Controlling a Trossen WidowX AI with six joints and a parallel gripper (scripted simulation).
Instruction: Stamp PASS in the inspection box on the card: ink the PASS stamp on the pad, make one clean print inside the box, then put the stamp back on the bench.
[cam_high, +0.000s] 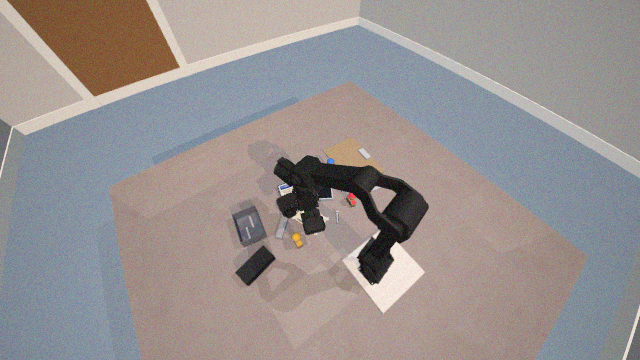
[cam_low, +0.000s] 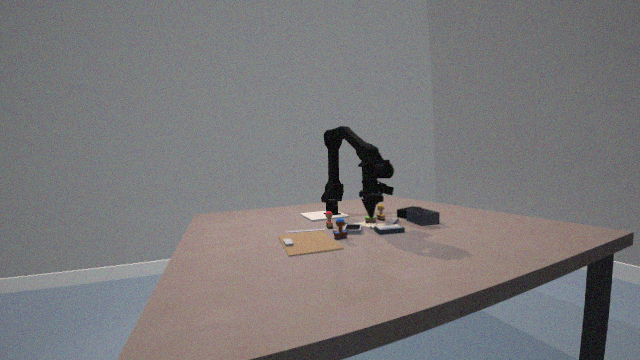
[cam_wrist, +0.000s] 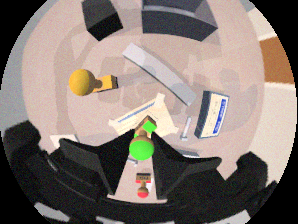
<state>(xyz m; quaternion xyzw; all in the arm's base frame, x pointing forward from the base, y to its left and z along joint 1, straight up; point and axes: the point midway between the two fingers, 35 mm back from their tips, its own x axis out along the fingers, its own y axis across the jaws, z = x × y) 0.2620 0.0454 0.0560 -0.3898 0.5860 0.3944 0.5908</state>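
Right now the cream card is 3 cm below my gripper tip and 1 cm to the right of it. Round my gripper tip: yellow-knobbed stamp (8 cm to the left, 4 cm behind, 1 cm below); then grey bar (7 cm to the left, 5 cm ahead, 2 cm below); then green-knobbed stamp (right at my gripper tip).
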